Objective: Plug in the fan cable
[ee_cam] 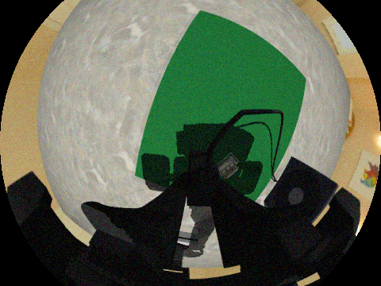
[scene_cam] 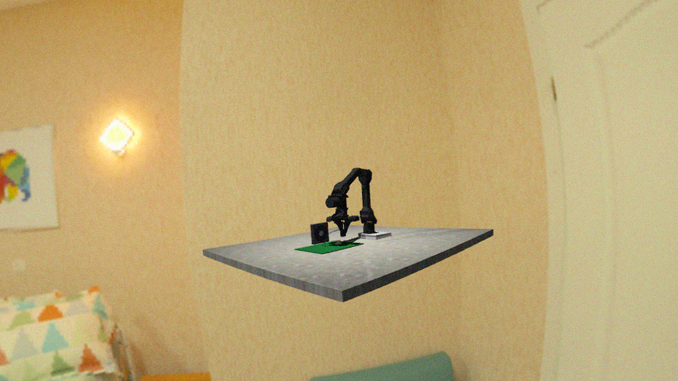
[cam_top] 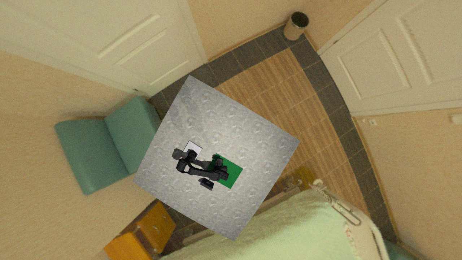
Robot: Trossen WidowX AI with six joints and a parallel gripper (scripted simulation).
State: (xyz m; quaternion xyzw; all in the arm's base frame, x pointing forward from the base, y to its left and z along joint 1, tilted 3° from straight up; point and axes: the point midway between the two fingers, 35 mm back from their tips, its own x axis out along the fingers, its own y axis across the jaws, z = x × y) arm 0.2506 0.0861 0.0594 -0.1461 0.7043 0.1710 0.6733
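The fan header is 7 cm below my gripper tip, 5 cm to the right of it and 1 cm ahead of it. From my gripper tip the other things lie so: black fan: 20 cm to the right, 4 cm ahead, 1 cm below; then green board: 8 cm below, 8 cm ahead, 3 cm to the right; then dark plug: 1 cm ahead, 1 cm above.
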